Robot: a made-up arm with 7 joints.
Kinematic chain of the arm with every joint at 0, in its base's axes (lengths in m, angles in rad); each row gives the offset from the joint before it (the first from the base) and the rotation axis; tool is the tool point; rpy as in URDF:
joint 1: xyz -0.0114 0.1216 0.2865 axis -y
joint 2: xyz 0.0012 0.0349 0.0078 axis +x
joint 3: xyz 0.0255 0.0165 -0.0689 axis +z
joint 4: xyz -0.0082 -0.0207 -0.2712 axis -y
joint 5: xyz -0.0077 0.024 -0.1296 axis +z
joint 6: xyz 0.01 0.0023 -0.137 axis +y
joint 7: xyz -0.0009 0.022 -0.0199 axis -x
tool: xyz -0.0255 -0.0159 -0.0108 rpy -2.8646 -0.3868 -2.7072
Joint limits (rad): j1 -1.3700..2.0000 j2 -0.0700..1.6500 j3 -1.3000..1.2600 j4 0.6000..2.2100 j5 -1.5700..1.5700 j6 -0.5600..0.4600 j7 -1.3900..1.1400
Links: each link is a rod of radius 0.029 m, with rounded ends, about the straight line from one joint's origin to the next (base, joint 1, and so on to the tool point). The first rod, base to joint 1, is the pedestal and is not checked.
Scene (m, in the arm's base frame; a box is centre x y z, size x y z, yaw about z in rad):
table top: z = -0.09
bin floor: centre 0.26 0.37 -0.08 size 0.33 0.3 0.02 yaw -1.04
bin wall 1: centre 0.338 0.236 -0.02 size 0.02 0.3 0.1 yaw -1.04
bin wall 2: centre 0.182 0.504 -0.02 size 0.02 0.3 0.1 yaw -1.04
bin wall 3: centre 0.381 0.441 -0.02 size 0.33 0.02 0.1 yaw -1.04
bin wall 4: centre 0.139 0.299 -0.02 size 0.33 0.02 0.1 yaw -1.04
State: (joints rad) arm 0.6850 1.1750 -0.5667 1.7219 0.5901 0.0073 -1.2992
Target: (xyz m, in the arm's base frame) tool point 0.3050 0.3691 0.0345
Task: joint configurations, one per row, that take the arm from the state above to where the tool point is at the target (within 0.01 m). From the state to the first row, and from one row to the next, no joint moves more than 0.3 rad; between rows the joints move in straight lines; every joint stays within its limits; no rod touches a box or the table.
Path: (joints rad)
1: 0.4794 1.1272 -0.7083 1.7021 0.6063 0.0247 -1.2935
2: 0.2738 1.0793 -0.8498 1.6823 0.6226 0.0420 -1.2878

